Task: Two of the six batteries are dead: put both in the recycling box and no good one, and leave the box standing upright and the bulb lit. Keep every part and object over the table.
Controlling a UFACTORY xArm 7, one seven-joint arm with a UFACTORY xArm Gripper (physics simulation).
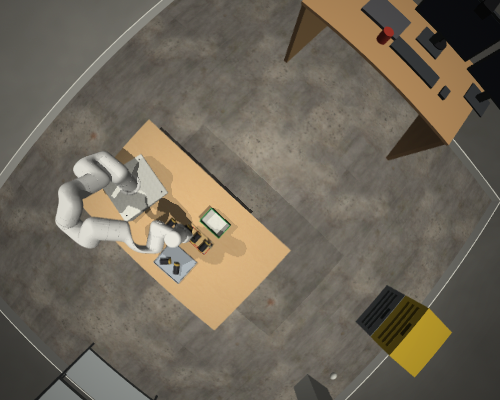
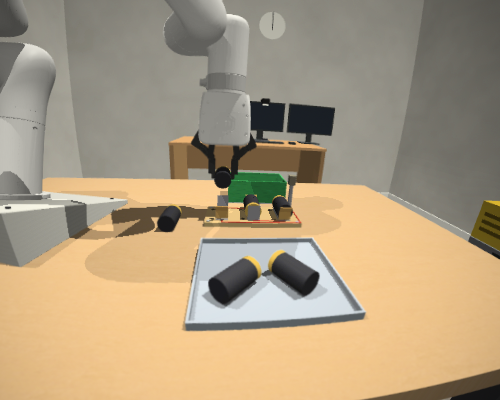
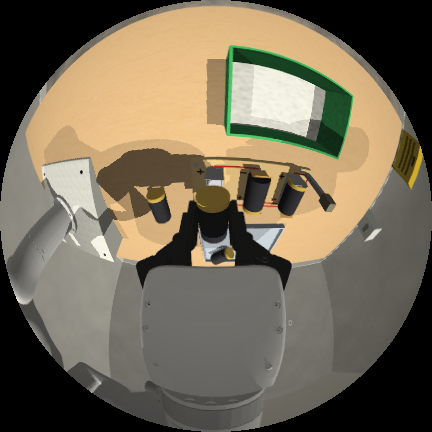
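My gripper is shut on a black battery with a yellow end, raised near the holder's empty left slot. The holder has two batteries, one in the middle slot and one in the right slot. Another battery lies on the table left of the holder. Two batteries lie in the grey tray. The green box stands upright behind the holder.
A grey post with a block-shaped head stands at the holder's right end; I cannot tell whether it is the bulb, and no glow shows. The arm's base plate is on the table to the left.
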